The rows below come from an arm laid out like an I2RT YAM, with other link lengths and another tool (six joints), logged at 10 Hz.
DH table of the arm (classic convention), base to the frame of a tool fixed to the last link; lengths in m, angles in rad. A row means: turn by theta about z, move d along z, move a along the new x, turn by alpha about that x. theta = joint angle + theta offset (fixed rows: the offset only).
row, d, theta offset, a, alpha
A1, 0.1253, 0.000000, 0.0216, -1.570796
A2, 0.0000, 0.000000, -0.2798, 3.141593
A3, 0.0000, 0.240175, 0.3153, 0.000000
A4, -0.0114, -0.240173, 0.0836, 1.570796
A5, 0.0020, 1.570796, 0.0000, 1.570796
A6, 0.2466, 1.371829, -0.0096, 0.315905
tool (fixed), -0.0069, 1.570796, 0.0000, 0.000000
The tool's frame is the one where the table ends.
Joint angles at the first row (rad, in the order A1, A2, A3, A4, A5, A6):
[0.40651, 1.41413, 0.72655, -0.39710, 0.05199, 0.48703]
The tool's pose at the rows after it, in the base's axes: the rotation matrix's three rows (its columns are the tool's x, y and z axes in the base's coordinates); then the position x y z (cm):
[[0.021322 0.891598 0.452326], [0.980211 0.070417 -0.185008], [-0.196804 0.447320 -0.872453]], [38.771 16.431 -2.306]
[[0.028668 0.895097 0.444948], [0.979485 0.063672 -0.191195], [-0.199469 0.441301 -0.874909]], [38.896 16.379 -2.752]
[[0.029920 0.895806 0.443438], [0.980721 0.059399 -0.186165], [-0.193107 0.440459 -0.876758]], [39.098 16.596 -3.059]
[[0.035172 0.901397 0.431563], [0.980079 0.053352 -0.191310], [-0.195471 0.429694 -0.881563]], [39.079 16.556 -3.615]
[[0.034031 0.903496 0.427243], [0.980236 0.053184 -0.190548], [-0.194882 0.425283 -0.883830]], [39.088 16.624 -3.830]
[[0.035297 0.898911 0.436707], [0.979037 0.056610 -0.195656], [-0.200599 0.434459 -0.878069]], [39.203 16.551 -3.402]
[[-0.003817 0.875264 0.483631], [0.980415 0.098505 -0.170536], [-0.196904 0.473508 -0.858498]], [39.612 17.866 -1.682]
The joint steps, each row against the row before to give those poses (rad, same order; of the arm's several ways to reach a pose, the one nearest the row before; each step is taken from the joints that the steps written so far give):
[-0.00001, 0.02872, 0.01195, 0.00026, 0.00246, 0.00437]
[0.00001, 0.01848, 0.00430, 0.00671, 0.00375, 0.00801]
[0.00000, 0.01537, 0.00246, 0.01398, -0.00516, 0.00432]
[-0.00002, 0.01956, 0.00432, 0.00312, 0.00085, 0.00816]
[0.00001, 0.00896, 0.00291, 0.00177, -0.00247, 0.00101]
[0.00279, -0.01121, 0.00071, -0.00455, 0.00975, -0.00256]
[0.02470, -0.03269, 0.00799, 0.00225, 0.00239, -0.02838]

